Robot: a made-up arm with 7 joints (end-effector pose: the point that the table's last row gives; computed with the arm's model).
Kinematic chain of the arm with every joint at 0, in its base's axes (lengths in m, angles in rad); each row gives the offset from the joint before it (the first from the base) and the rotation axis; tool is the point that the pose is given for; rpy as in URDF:
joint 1: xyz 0 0 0.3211 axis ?
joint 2: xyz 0 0 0 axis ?
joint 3: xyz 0 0 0.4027 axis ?
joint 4: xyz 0.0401 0 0 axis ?
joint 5: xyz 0.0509 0 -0.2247 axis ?
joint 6: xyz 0 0 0 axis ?
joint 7: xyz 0.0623 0 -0.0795 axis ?
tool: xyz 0 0 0 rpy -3.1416 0 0
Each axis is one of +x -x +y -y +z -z.
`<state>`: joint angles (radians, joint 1 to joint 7).
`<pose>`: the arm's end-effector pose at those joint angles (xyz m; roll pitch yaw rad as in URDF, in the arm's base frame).
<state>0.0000 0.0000 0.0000 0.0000 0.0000 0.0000 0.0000</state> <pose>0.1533 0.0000 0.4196 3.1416 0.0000 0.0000</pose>
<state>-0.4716 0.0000 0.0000 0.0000 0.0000 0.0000 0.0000</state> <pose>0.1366 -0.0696 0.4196 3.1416 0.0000 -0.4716</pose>
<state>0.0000 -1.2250 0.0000 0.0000 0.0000 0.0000 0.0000</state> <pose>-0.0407 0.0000 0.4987 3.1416 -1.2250 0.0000</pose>
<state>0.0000 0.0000 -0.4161 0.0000 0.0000 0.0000 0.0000</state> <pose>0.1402 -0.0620 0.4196 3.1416 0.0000 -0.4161</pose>
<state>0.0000 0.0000 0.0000 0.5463 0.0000 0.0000 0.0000</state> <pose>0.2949 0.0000 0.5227 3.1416 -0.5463 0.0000</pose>
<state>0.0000 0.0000 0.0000 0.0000 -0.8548 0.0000 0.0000</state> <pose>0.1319 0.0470 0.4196 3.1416 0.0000 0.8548</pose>
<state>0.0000 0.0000 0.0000 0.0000 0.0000 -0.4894 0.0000</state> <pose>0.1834 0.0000 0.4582 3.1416 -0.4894 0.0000</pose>
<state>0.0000 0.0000 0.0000 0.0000 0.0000 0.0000 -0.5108</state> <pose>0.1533 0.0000 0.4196 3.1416 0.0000 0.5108</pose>
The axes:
joint 1: +z
joint 2: +y
joint 3: +z
joint 4: -y
joint 5: -z
joint 6: +y
joint 7: -z

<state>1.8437 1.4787 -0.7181 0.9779 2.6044 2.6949 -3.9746</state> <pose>0.0165 0.4491 0.1325 1.2129 -0.2952 -2.1729</pose>
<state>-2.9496 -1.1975 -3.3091 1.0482 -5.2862 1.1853 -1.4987</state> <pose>0.3630 0.0582 0.1159 -2.0181 0.2703 0.6555</pose>
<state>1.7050 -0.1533 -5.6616 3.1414 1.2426 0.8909 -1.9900</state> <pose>0.0016 -0.1269 1.0361 0.8498 0.4752 -1.4150</pose>
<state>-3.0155 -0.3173 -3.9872 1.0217 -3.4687 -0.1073 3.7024</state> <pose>0.2636 -0.1969 0.4898 2.9996 -0.7390 -0.7998</pose>
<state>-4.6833 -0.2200 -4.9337 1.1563 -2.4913 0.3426 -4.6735</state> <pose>-0.3392 -0.0195 0.6232 1.6166 -0.4319 -2.0066</pose>
